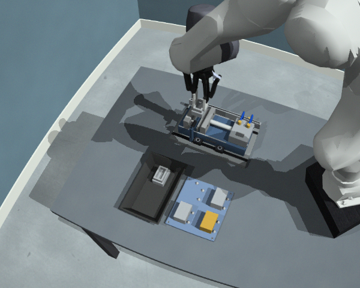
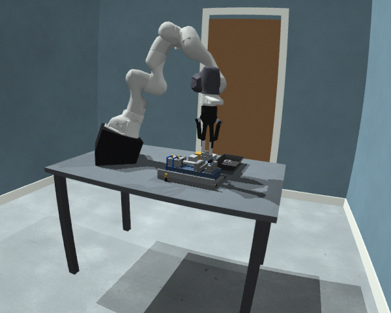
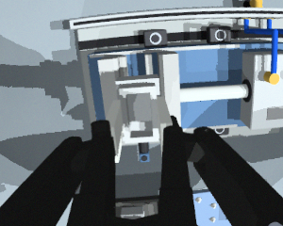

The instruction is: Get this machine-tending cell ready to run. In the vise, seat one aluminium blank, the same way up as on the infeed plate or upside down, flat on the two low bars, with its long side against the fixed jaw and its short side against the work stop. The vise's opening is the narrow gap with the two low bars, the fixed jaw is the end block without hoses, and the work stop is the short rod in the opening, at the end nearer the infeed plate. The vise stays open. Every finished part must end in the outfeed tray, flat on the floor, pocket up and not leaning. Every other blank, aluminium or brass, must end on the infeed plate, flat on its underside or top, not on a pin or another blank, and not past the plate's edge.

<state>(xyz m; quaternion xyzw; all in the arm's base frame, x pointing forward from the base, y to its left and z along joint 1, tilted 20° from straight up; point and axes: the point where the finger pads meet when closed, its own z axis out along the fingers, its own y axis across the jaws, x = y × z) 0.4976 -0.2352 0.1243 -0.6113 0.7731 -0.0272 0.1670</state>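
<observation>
My hand is 3 cm short of the fixed jaw and 9 cm above it. From my hand the other things lie so: vise 7 cm behind, 2 cm to the left, 13 cm below; vise hose block 16 cm behind, 4 cm to the left, 9 cm below; moving jaw 3 cm behind, 1 cm to the left, 9 cm below.
</observation>
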